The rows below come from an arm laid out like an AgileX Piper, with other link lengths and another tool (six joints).
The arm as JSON. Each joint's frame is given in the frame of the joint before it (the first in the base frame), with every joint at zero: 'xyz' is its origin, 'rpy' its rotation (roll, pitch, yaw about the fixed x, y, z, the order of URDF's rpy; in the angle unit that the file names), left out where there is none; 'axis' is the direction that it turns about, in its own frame. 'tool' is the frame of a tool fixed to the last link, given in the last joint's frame.
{
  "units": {
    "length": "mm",
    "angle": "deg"
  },
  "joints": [
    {
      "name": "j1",
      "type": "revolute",
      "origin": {
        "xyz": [
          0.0,
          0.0,
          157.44
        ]
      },
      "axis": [
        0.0,
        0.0,
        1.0
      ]
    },
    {
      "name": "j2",
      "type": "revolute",
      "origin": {
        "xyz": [
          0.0,
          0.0,
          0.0
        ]
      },
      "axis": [
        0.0,
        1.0,
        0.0
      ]
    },
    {
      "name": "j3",
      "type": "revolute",
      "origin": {
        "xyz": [
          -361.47,
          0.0,
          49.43
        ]
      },
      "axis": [
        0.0,
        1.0,
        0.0
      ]
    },
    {
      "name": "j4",
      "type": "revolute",
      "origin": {
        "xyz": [
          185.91,
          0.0,
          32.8
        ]
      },
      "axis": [
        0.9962,
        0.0,
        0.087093
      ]
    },
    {
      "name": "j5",
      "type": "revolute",
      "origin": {
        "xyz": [
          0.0,
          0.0,
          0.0
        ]
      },
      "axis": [
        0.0,
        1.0,
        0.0
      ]
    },
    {
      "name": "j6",
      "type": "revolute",
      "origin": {
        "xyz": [
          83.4,
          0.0,
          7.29
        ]
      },
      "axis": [
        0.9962,
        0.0,
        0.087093
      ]
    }
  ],
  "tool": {
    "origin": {
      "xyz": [
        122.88,
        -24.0,
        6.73
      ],
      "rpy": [
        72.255,
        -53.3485,
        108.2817
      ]
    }
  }
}
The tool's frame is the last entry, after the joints.
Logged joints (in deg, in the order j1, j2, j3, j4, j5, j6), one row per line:
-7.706 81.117 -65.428 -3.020 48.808 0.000
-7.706 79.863 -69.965 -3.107 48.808 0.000
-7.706 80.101 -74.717 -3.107 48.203 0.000
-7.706 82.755 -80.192 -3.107 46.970 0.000
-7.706 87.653 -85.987 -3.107 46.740 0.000
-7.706 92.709 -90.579 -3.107 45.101 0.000
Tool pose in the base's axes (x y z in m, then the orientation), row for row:
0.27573 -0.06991 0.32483 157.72 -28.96 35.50
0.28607 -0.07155 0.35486 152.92 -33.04 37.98
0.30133 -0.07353 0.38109 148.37 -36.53 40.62
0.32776 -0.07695 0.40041 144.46 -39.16 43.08
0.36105 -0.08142 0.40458 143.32 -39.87 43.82
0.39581 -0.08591 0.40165 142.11 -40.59 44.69
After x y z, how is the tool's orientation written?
As angles about the fixed x, y, z axes (roll, pitch, yaw), in degrees.
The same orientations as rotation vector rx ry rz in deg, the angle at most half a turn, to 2 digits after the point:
155.43 41.18 49.14
150.99 40.19 55.92
146.91 39.28 61.75
143.53 38.56 66.23
142.57 38.35 67.46
141.56 38.22 68.74

